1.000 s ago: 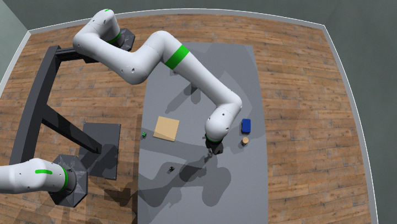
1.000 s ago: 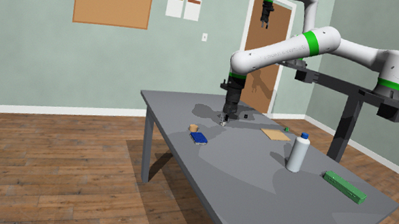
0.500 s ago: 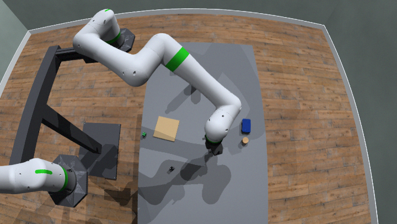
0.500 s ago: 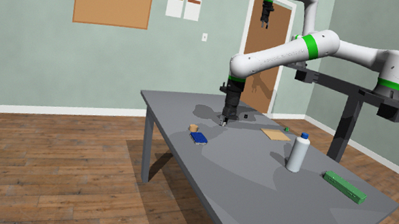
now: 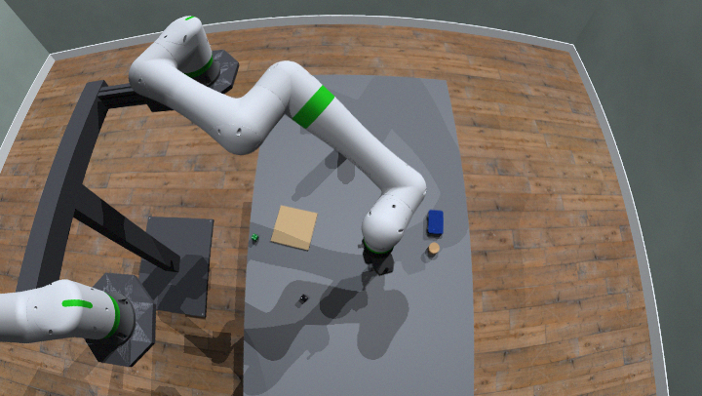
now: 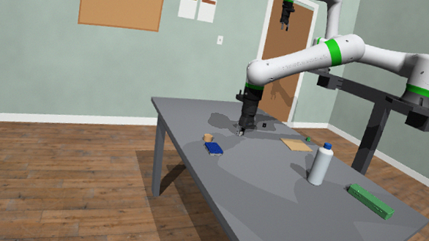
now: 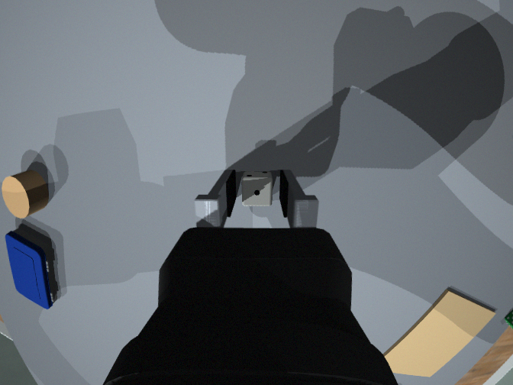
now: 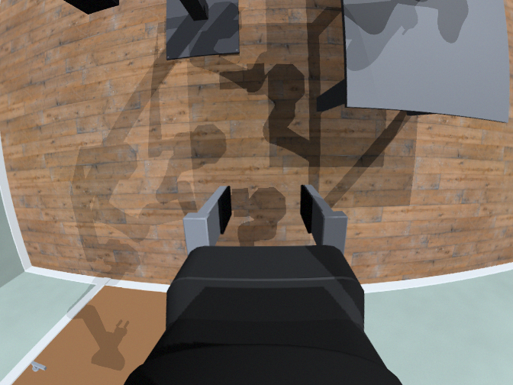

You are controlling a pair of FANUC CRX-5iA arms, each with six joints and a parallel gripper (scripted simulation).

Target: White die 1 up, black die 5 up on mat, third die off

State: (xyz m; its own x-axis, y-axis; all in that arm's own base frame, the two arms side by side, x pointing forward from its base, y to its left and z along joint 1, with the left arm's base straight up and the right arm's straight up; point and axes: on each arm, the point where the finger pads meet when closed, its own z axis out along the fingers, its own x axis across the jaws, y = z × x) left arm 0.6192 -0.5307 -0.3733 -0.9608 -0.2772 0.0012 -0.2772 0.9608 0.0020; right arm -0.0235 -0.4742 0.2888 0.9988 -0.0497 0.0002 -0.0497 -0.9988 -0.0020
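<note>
The white die lies 10 mm below my left hand. The rest, counted from my left hand: black die: 220 mm behind, 150 mm to the right, 10 mm below; blue box: 190 mm ahead, 190 mm to the left, 10 mm below; tan cylinder: 190 mm ahead, 90 mm to the left, 10 mm below.
</note>
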